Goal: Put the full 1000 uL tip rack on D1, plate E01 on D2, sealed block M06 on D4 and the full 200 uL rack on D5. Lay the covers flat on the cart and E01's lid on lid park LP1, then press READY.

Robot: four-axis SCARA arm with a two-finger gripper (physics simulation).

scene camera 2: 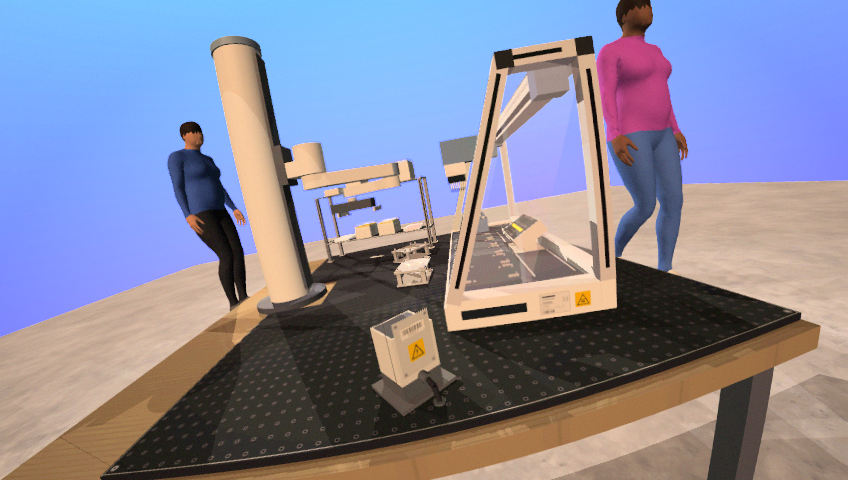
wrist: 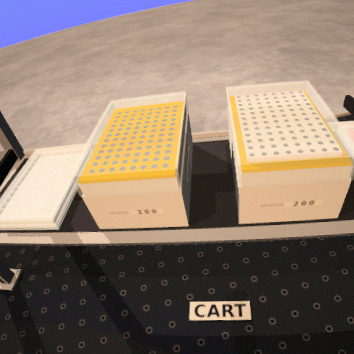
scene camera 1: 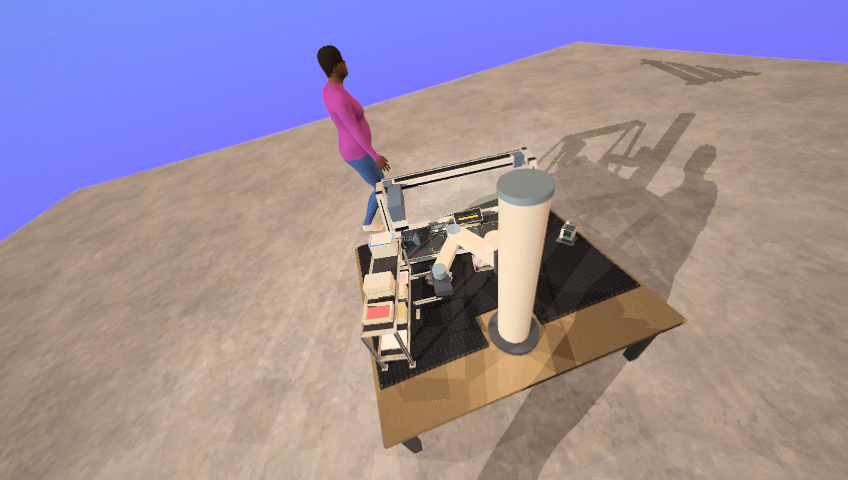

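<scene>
My gripper [scene camera 1: 441, 289] [scene camera 2: 355, 209] [wrist: 170, 105] is open and empty in front of the cart [scene camera 1: 380, 334]. In the wrist view its fingertips stand at the far left and right edges. On the cart's lower shelf a 200 rack [wrist: 137, 145] has a yellow top with grey holes under a clear cover. A second 200 rack [wrist: 290, 130], also covered, has a white dotted field inside a yellow rim. A white lidded plate [wrist: 37, 187] lies left of them. On the upper level stand a blue-edged box [scene camera 1: 381, 244], a pale box [scene camera 1: 379, 284] and a red-topped box [scene camera 1: 378, 312]. Plate and block labels are unreadable.
A framed deck machine [scene camera 1: 455, 166] [scene camera 2: 529, 306] stands along the table's far side. Two low stands [scene camera 2: 411, 274] [scene camera 2: 404, 255] lie between it and the arm's column [scene camera 1: 522, 267] [scene camera 2: 255, 178]. A small box with a warning label [scene camera 2: 410, 350] stands near the table end. Two people are nearby.
</scene>
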